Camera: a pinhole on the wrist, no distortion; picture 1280 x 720 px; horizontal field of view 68.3 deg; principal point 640.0 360.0 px. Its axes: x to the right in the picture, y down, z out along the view. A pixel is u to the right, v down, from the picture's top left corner.
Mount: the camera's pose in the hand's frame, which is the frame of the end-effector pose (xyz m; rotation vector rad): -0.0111 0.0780 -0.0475 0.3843 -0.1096 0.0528
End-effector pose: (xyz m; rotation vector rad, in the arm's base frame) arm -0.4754 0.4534 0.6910 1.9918 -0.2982 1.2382
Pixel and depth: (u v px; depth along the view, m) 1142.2 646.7 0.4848
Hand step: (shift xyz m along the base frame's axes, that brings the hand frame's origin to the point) 0.3955 -0.3331 0.0597
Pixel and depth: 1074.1 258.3 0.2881
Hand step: 0.2261 -0.1007 -0.0002
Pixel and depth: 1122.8 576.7 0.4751
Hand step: 0.3910 -0.2956 0.0410
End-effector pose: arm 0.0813 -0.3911 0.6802 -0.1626 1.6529 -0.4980
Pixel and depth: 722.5 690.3 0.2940
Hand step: 0.2717 0.0052 -0.0241
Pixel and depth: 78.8 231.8 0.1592
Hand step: 0.0951 0.0236 0.1048
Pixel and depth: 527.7 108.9 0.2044
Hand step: 0.1132 -0.0516 0.0592
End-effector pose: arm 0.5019 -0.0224 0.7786 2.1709 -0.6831 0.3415
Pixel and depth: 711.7 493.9 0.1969
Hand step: -0.0297 -0.1228 -0.0810
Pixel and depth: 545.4 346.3 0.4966
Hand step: -0.0155 -0.2120 -0.3761
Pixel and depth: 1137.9 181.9 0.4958
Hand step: 0.2826 -0.2907 -0.2791
